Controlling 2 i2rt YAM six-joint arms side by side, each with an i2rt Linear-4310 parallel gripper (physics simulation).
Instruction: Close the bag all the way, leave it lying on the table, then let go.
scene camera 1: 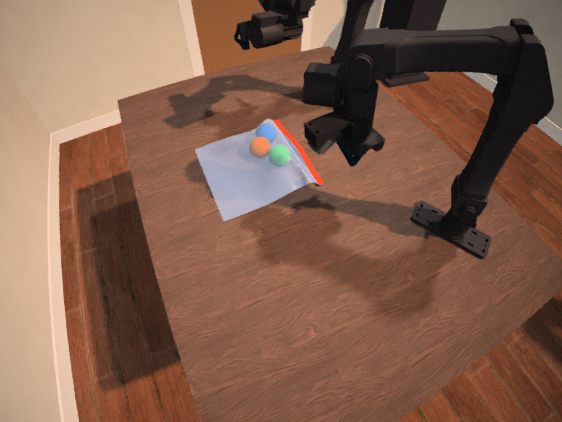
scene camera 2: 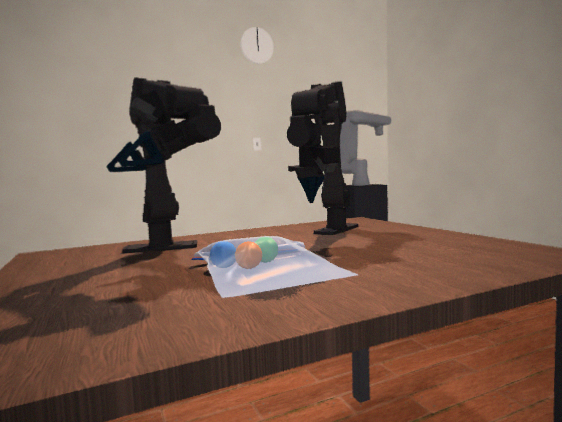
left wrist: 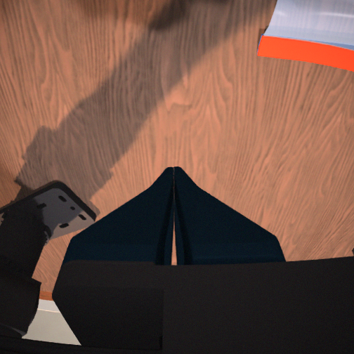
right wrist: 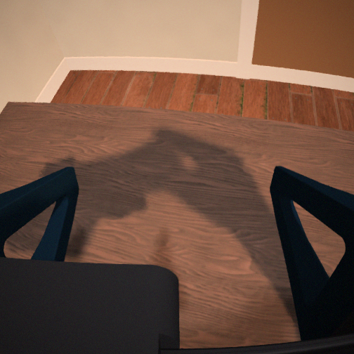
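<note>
A translucent pale-blue bag [scene camera 1: 235, 180] [scene camera 2: 310, 272] [left wrist: 315, 17] lies on the table, holding a blue ball [scene camera 1: 266, 132] [scene camera 2: 222, 254], an orange ball [scene camera 1: 259, 147] [scene camera 2: 248, 255] and a green ball [scene camera 1: 279, 156] [scene camera 2: 267, 249]. A red strip [scene camera 1: 302, 155] [left wrist: 305, 51] runs along its mouth edge; whether any of it is unsealed cannot be told. My left gripper [scene camera 1: 353, 161] [scene camera 2: 311, 200] [left wrist: 173, 178] is shut and empty, above the table beside the strip, apart from the bag. My right gripper [scene camera 1: 240, 40] [scene camera 2: 111, 167] [right wrist: 174, 177] is open and empty, high and away from the bag.
The wooden table [scene camera 1: 300, 320] [scene camera 2: 400, 310] carries both arms' base plates [scene camera 1: 417, 212] [scene camera 2: 132, 247]. The left arm's base plate [left wrist: 75, 210] also shows at the lower left of the left wrist view. A grey robot arm [scene camera 2: 350, 145] stands behind the table.
</note>
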